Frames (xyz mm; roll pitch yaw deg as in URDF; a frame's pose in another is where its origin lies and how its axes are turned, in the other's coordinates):
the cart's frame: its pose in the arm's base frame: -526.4 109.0 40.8 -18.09 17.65 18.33
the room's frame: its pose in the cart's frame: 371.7 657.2 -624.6 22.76 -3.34 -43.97
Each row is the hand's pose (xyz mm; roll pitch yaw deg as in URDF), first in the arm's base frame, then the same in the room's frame.
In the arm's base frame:
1: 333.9 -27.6 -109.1 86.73 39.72 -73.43
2: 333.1 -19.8 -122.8 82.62 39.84 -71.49
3: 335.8 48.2 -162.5 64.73 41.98 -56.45
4: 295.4 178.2 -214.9 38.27 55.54 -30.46
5: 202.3 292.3 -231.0 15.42 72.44 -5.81
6: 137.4 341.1 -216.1 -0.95 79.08 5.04
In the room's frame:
1: 1068.5 -240.8 671.6 86.22 42.96 -52.16
2: 1064.3 -233.3 658.4 82.26 43.09 -50.13
3: 1040.3 -167.6 622.3 65.56 45.18 -34.27
4: 952.9 -59.6 577.6 41.93 58.11 -5.79
5: 823.9 12.7 569.6 25.67 73.77 25.60
6: 746.2 33.5 588.5 16.51 79.63 43.80

